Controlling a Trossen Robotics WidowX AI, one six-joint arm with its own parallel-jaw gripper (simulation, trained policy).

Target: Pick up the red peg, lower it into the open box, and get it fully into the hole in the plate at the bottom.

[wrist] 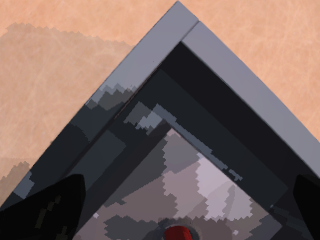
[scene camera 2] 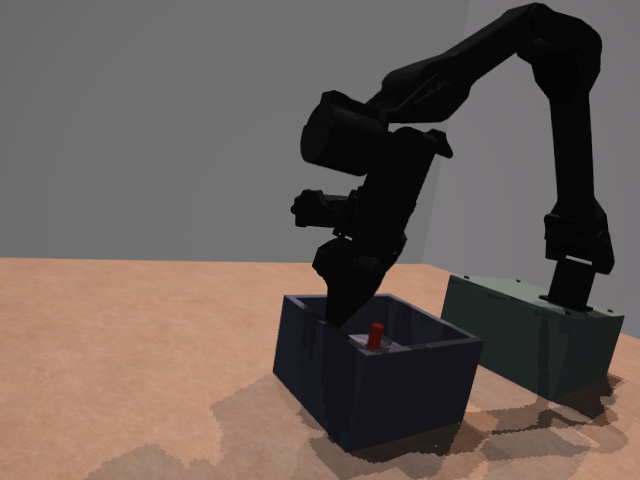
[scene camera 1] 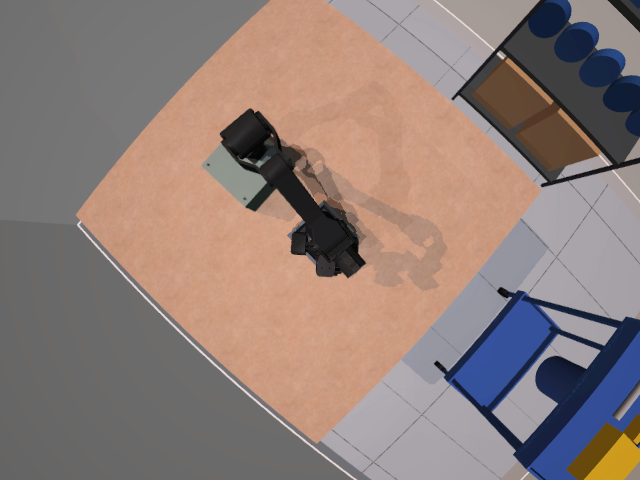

Labels:
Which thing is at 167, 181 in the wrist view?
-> A pale plate.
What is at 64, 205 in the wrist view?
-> My gripper.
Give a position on a dark box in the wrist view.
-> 181, 72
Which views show my gripper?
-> The wrist view, scene camera 2 and scene camera 1: all of them.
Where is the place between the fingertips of my gripper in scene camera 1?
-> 321, 250

